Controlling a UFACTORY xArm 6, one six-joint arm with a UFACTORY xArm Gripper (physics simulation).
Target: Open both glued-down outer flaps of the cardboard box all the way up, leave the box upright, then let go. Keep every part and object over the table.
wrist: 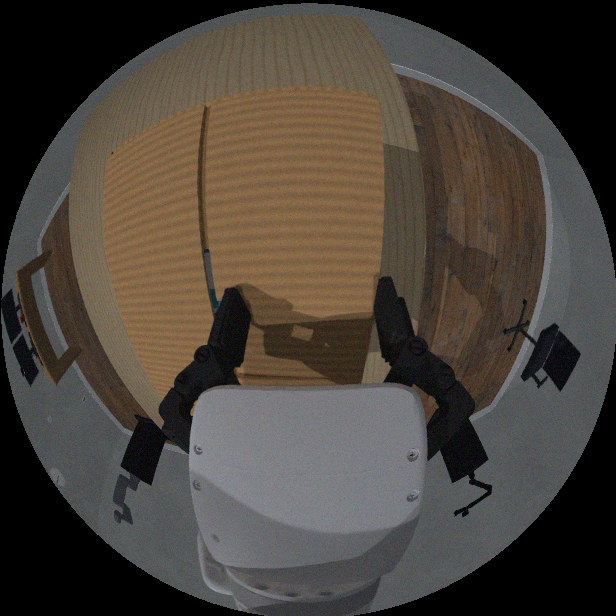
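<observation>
The cardboard box [247, 229] fills most of the wrist view, seen from above. Its two outer flaps meet at a dark seam [201, 189] left of centre. The left flap [152, 247] and the wider right flap [293, 201] look close to flat; I cannot tell whether either is slightly lifted. A short blue-grey strip [209, 278] lies on the seam near my left finger. My gripper [310, 313] is open and empty just above the near end of the right flap, with its left finger beside the seam and its right finger at the flap's right edge.
The box stands on a wooden table [482, 241] with a pale rim, and the table edge curves close on the right and left. Beyond it is grey floor with dark equipment at right [548, 353] and left [22, 339].
</observation>
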